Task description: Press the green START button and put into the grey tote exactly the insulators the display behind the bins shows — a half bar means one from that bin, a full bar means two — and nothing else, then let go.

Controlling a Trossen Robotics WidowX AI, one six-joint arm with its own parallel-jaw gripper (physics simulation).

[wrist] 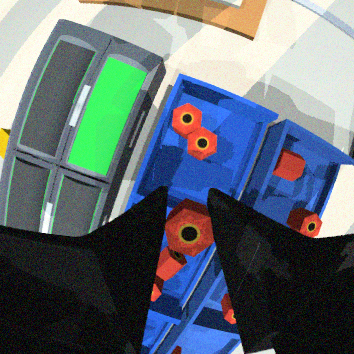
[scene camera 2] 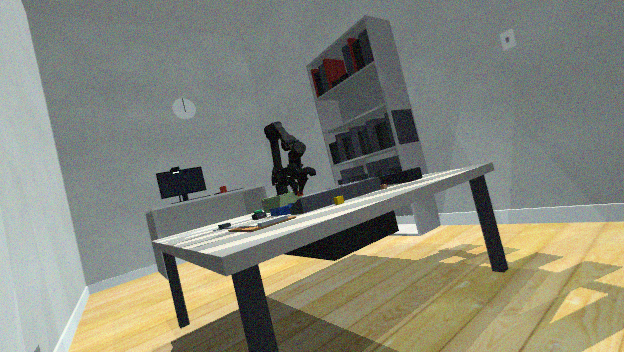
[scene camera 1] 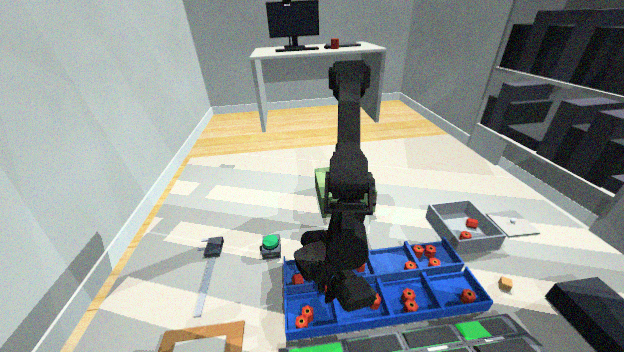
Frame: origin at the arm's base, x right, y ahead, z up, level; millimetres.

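Seen in the pictures: gripper, fingertip midpoint: [wrist: 187, 194] [scene camera 2: 298, 194] [scene camera 1: 324, 297]; arm's base, origin of the base link: [scene camera 2: 283, 194].
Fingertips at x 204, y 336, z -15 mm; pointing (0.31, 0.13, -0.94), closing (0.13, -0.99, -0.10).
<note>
Pixels of each thing's middle, then the offset from my fingertips to it. "spot": a spot on its surface instead.
- red hexagonal insulator, body centre: [wrist: 188, 224] dx -16, dy -4, dz +5 mm
- grey tote, body centre: [scene camera 1: 461, 225] dx -452, dy -91, dz -42 mm
- tray with two red insulators, surface spot: [scene camera 1: 468, 226] spot: dx -482, dy -91, dz -57 mm
- green START button, body centre: [scene camera 1: 271, 244] [scene camera 2: 258, 214] dx +75, dy -219, dz -48 mm
- display, surface spot: [wrist: 147, 70] spot: dx +89, dy +50, dz -37 mm
- lit green bar, body centre: [wrist: 107, 116] dx +46, dy +81, dz -44 mm
- metal square, surface spot: [scene camera 1: 207, 269] spot: dx +247, dy -209, dz -65 mm
- wooden board, surface spot: [scene camera 1: 202, 335] spot: dx +252, dy -42, dz -63 mm
- small yellow block, body centre: [wrist: 11, 143] [scene camera 2: 338, 200] dx +5, dy +220, dz -55 mm
My gripper [wrist: 187, 194] [scene camera 1: 364, 299] is shut on a red hexagonal insulator [wrist: 189, 232] and holds it a little above the front row of the blue bin tray [scene camera 1: 363, 323] [wrist: 225, 102]. Two more insulators [wrist: 194, 131] [scene camera 1: 304, 316] lie in the front left bin below. The other bins hold further red insulators [scene camera 1: 409, 300]. The grey tote [scene camera 1: 443, 223] stands right of the tray with two red insulators [scene camera 1: 468, 228] inside. The green START button [scene camera 1: 271, 242] sits left of the tray. The display [wrist: 147, 70] shows a lit green bar [wrist: 107, 116] behind that left bin. In scene camera 2 the arm [scene camera 2: 290, 167] bends low over the table.
A green block [scene camera 1: 320, 185] lies behind the arm. A metal square [scene camera 1: 207, 269] and a wooden board [scene camera 1: 202, 335] lie to the left. A small yellow block [scene camera 2: 338, 200] sits near the display. A desk with a monitor [scene camera 1: 293, 19] stands at the back wall.
</note>
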